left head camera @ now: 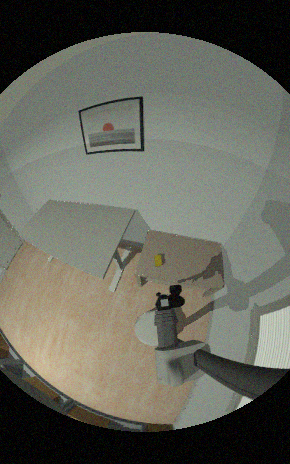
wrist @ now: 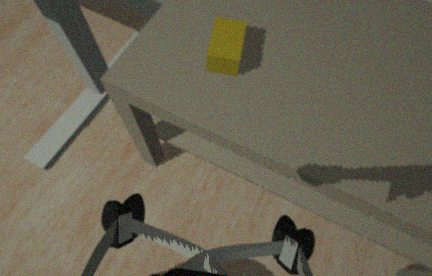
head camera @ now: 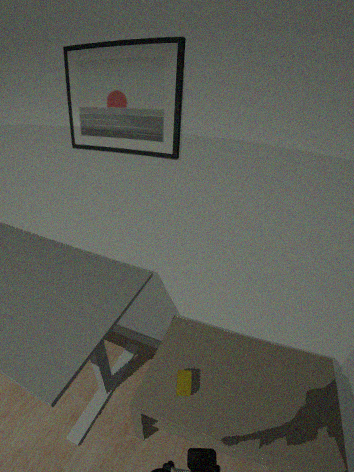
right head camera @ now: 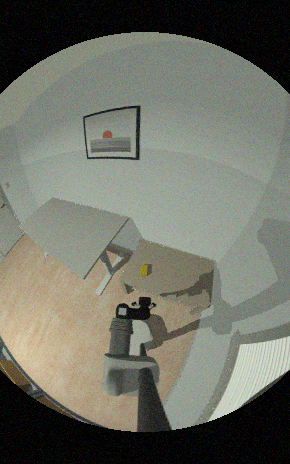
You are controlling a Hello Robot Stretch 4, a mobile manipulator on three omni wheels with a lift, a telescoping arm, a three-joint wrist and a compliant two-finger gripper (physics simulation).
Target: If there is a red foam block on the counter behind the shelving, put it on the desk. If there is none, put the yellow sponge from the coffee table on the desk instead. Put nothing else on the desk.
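Where they show: gripper, fingertip midpoint: (left head camera: 166, 292) (wrist: 208, 222); robot's base, origin of the base link: (left head camera: 153, 326) (right head camera: 132, 335).
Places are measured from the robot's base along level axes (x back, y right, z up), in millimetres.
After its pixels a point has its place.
A yellow sponge (head camera: 184, 382) @[x -632, y 72, z 468 mm] (left head camera: 159, 260) @[x -624, y 86, z 468 mm] (right head camera: 144, 270) @[x -627, y 82, z 468 mm] (wrist: 227, 45) @[x -623, y 73, z 468 mm] lies on the low brown coffee table (head camera: 240, 370) @[x -725, y 346, z 423 mm] (left head camera: 185, 250) @[x -733, y 386, z 423 mm] (right head camera: 175, 260) @[x -779, y 401, z 423 mm] (wrist: 325, 90) @[x -588, y 275, z 423 mm], near its left end. The grey desk (head camera: 65, 310) @[x -793, y -477, z 693 mm] (left head camera: 80, 235) @[x -800, y -642, z 693 mm] (right head camera: 80, 235) @[x -808, y -553, z 693 mm] stands directly left of that table; its leg and foot (wrist: 65, 130) show in the wrist view. My gripper (wrist: 208, 222) @[x -281, y 86, z 611 mm] is open and empty, its tips apart over the floor in front of the coffee table's near edge. In the head camera its fingers are mostly cut off at the bottom. No red foam block or counter shows.
A framed picture (head camera: 125, 100) @[x -1167, y -247, z 1518 mm] (left head camera: 112, 125) @[x -1166, y -245, z 1524 mm] (right head camera: 112, 133) @[x -1162, y -233, z 1520 mm] hangs on the wall above the desk. A window with blinds (left head camera: 275, 335) @[x 241, y 612, z 981 mm] (right head camera: 255, 370) is at the right. Shelving with brown boxes shows at the lower left rim of both side head views. The arm's shadow crosses the coffee table's right part.
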